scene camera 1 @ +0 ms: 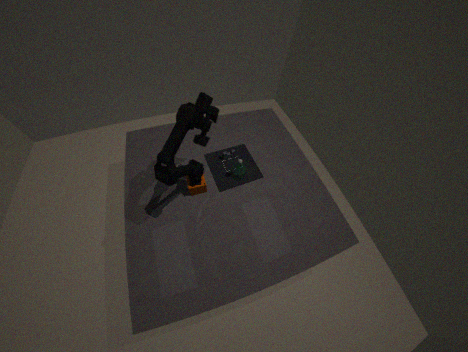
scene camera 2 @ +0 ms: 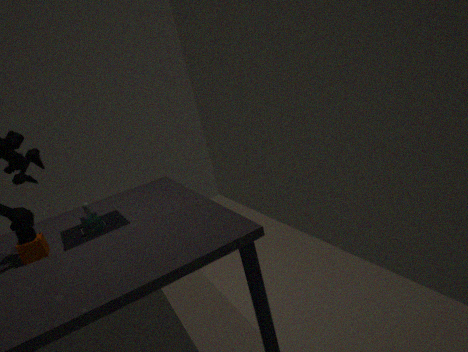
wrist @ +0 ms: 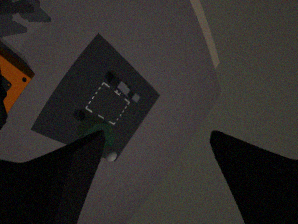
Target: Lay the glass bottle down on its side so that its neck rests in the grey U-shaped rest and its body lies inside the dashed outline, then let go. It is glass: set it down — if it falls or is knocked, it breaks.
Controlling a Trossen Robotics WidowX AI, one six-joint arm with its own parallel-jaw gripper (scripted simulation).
One and the same spot on a dark mat: [scene camera 2: 72, 237] is [scene camera 1: 218, 170].
